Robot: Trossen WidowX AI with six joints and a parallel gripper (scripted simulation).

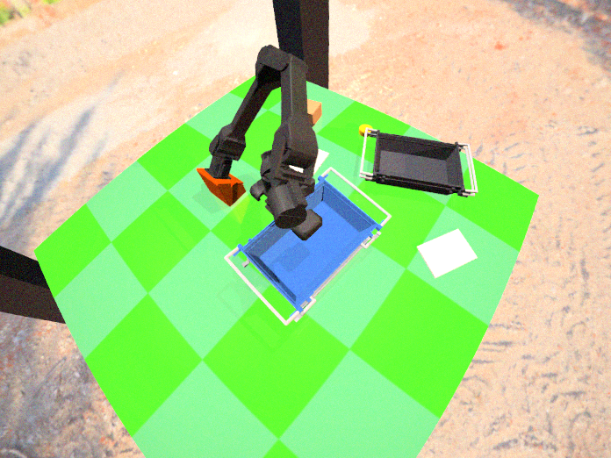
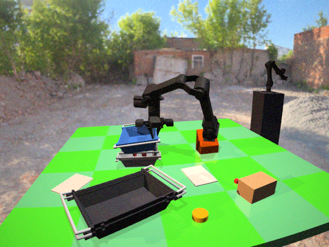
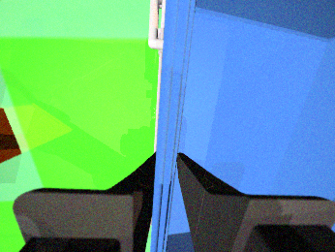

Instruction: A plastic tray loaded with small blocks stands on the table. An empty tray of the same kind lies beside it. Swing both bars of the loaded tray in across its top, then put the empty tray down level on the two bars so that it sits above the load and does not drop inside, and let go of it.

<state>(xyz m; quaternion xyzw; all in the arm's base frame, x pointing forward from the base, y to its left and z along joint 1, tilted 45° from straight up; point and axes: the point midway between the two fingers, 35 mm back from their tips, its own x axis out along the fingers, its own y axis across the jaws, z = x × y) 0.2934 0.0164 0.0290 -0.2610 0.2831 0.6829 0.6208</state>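
The blue tray is 80 mm ahead of my gripper tip and 30 mm above it. Also, from my gripper tip: cardboard box (400 mm to the left, 360 mm behind, 60 mm below); yellow disc (490 mm to the left, 130 mm behind, 80 mm below).
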